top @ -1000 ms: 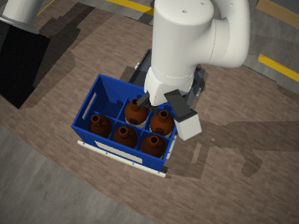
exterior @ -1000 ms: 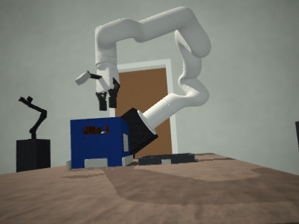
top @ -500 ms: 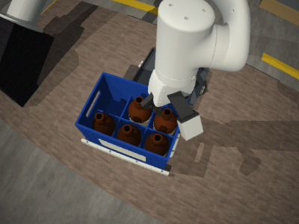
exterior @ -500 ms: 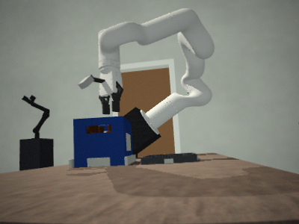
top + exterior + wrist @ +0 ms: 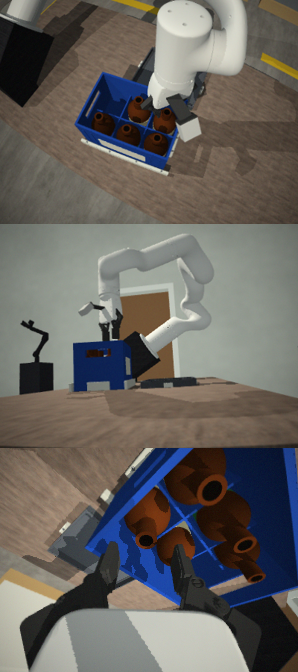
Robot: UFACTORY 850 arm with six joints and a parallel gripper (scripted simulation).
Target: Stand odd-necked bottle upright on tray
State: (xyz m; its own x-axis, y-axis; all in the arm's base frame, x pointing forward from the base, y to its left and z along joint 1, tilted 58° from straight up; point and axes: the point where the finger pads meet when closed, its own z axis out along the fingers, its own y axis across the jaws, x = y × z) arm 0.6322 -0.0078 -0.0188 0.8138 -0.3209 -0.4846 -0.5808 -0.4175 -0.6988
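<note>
Right now the blue crate is 8 cm behind my hand, 5 cm to the right of it and 12 cm below it. From my hand the other things lie so: dark grey tray 8 cm behind, 21 cm to the left, 19 cm below.
</note>
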